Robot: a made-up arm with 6 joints.
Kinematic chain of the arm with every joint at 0, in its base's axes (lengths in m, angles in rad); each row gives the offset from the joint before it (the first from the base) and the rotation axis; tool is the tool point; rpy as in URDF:
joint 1: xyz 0 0 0.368 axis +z
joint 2: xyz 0 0 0 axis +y
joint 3: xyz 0.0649 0 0.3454 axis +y
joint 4: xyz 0.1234 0 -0.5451 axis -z
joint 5: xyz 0 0 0 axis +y
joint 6: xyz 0.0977 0 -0.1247 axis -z
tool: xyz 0 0 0 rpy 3.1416 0 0
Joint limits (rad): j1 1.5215..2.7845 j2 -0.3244..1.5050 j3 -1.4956..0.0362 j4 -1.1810..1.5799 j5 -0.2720..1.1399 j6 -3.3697..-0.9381
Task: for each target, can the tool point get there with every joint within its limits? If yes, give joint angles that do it. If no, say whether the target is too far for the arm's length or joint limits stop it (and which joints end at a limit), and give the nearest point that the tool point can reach.
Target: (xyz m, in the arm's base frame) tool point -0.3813 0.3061 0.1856
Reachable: yes | joints 2.3528 -0.0782 -0.3054 -0.5318 -0.0866 -2.7781
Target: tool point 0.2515 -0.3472 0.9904
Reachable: no: joint limits stop it (at a limit: joint 2, joint 3, joint 5) | nearest point 0.1967 -0.2715 0.2548 | short by 0.742 m
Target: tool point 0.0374 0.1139 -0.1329
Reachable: yes | joints 1.8382 0.8787 -0.3677 1.2231 0.2041 -1.7961
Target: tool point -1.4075 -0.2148 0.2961
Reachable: no: too far | nearest point -0.8411 0.1880 0.3186 | short by 0.695 m
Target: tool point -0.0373 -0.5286 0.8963
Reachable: no: joint limits stop it (at a limit: joint 1, joint 2, joint 3, joint 5) | nearest point -0.0176 -0.3348 0.2548 | short by 0.670 m
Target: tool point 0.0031 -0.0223 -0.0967
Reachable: yes | joints 1.8221 0.9565 -0.3383 0.0539 0.9739 -1.3686
